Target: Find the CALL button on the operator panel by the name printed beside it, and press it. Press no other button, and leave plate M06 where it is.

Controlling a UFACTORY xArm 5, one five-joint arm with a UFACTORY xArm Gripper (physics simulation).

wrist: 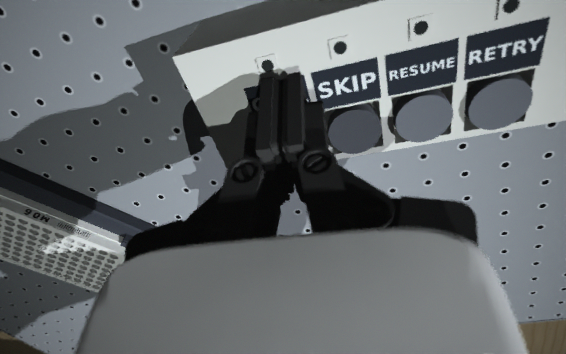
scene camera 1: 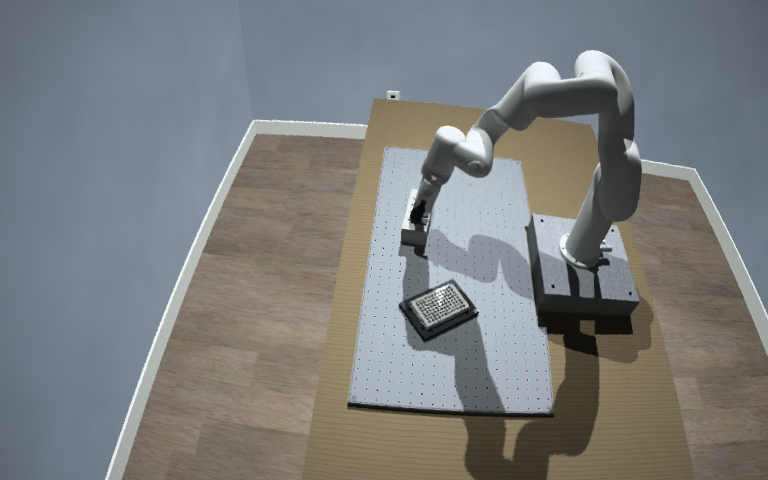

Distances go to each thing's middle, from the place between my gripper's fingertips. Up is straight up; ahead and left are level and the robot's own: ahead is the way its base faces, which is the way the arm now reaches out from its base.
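Labels:
From plate M06 (scene camera 1: 441, 305), my gripper is 260 mm to the right of it, 50 mm past it, 40 mm above it.

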